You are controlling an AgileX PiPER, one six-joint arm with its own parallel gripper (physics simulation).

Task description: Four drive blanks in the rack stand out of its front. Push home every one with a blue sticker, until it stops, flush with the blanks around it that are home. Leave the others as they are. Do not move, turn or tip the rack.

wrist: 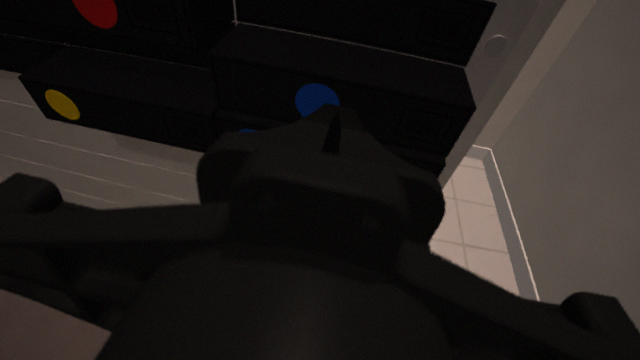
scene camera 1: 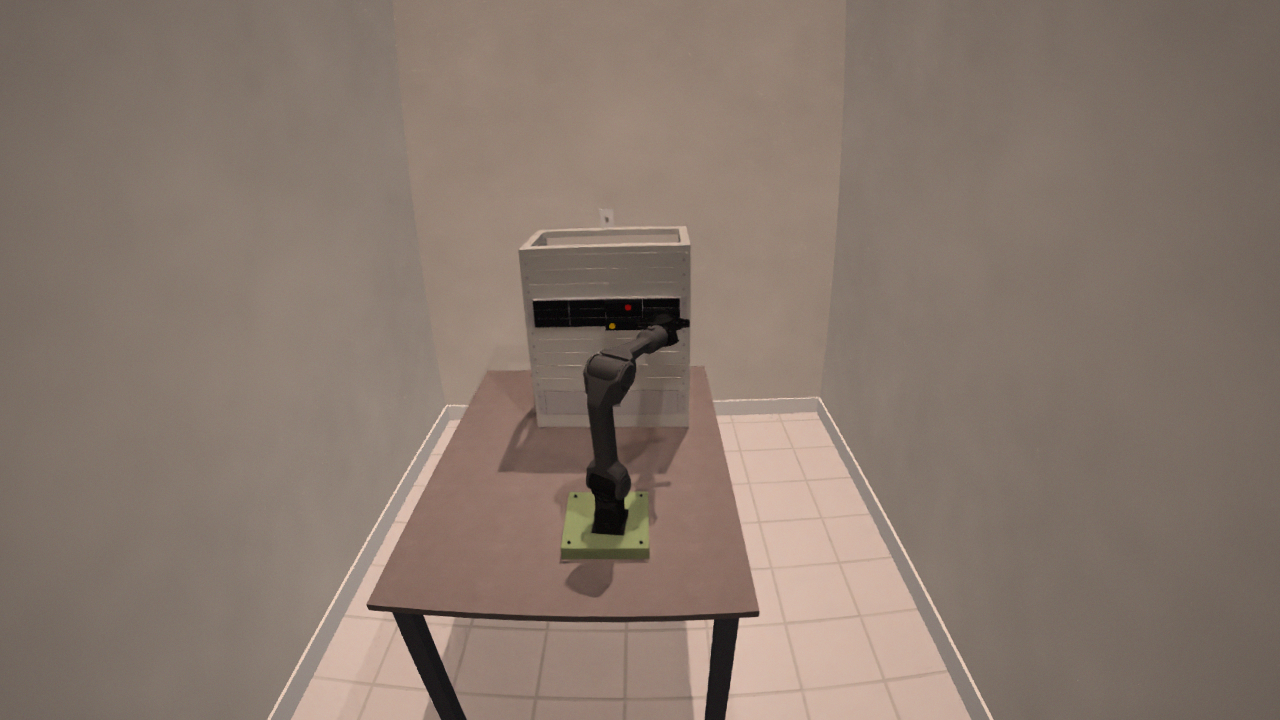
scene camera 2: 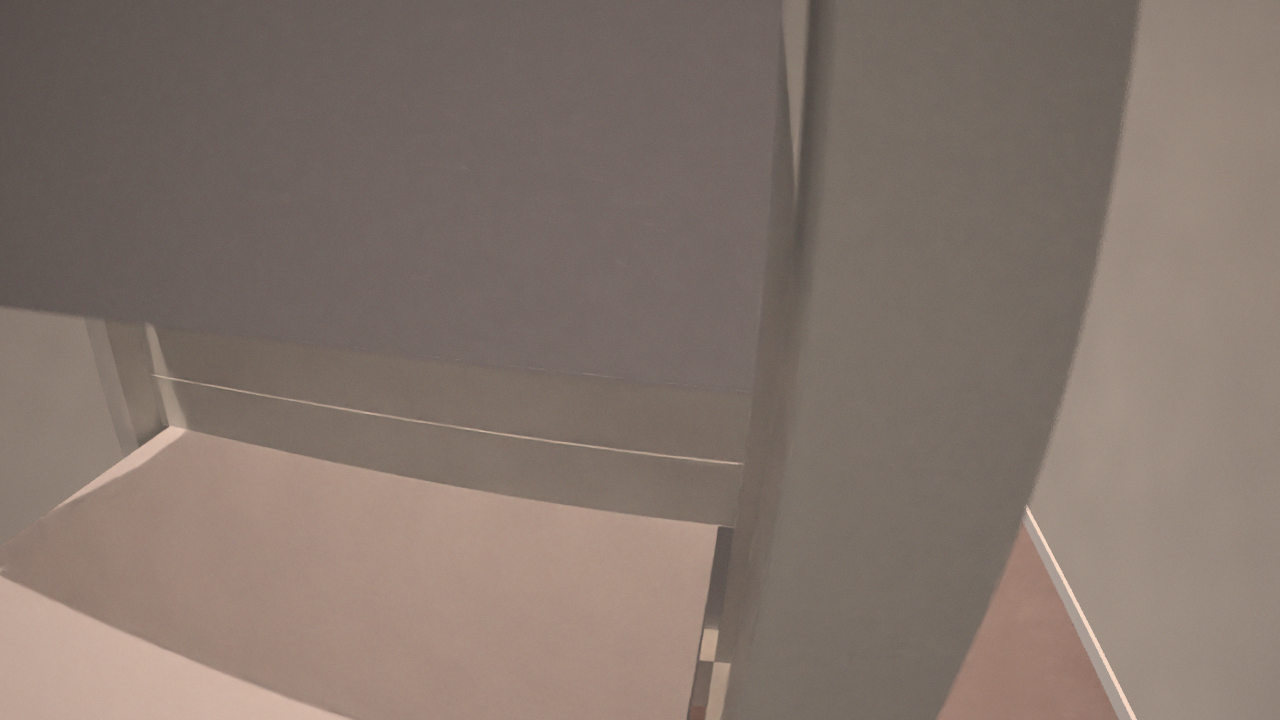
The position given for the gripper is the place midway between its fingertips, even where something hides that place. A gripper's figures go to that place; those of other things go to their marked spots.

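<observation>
The gripper [wrist: 335,127] is 0.13 m from the lens, and there's a pale rack [wrist: 424,86] that's 0.13 m from the lens too.
</observation>
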